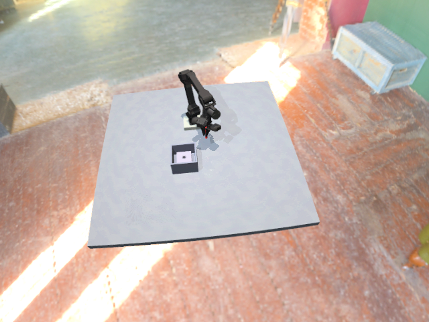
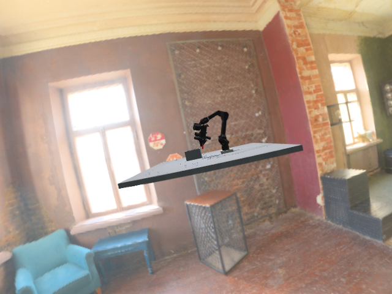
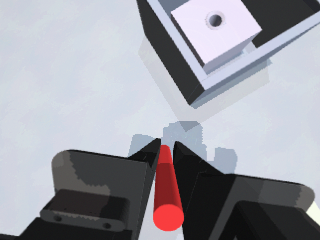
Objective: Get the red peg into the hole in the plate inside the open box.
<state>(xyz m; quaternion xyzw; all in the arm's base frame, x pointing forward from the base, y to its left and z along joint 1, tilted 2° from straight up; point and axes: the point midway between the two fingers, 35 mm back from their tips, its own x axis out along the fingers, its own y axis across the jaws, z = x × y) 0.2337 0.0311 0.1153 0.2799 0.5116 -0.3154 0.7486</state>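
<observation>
The pale plate is 80 mm ahead of my gripper tip, 160 mm to the right of it and 70 mm below it. Round my gripper tip: red peg (10 mm behind, 10 mm to the left, 20 mm above); dark box (80 mm ahead, 160 mm to the right, 90 mm below).
</observation>
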